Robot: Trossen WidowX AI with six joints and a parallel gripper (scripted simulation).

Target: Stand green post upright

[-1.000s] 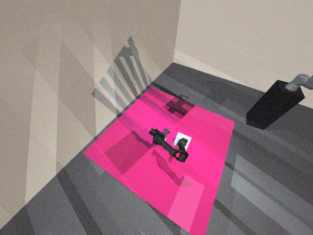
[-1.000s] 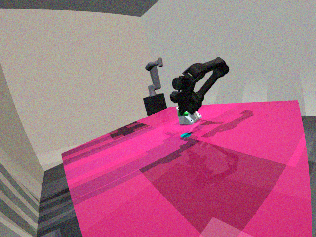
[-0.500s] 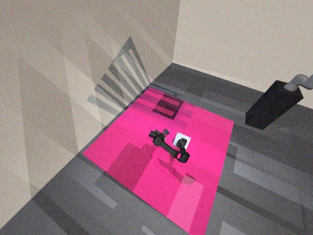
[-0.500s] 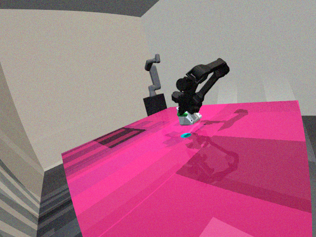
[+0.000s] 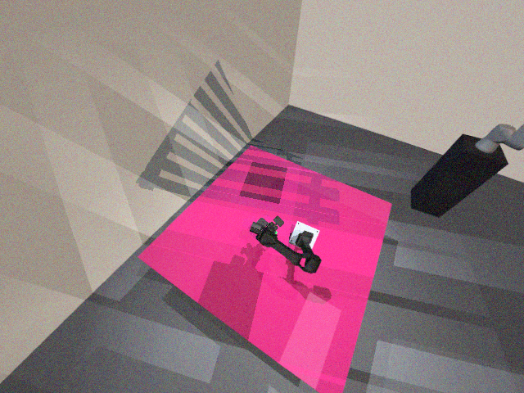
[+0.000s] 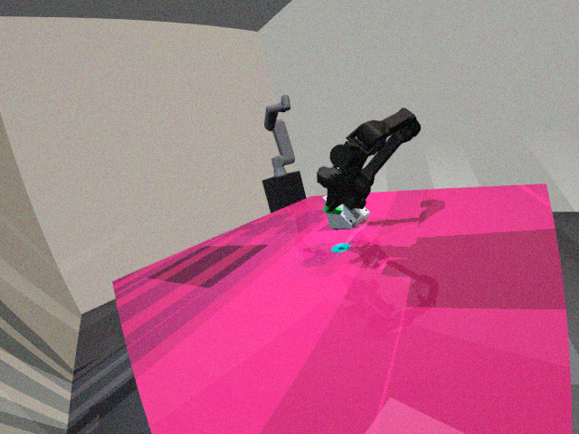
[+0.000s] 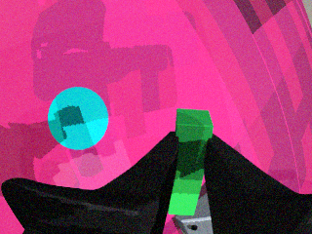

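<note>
Now: gripper tip 30 mm short of the cyan circle, 40 mm to the right of it and 110 mm above it. The rest, counted from my gripper tip: green post: 20 mm behind, 10 mm below.
</note>
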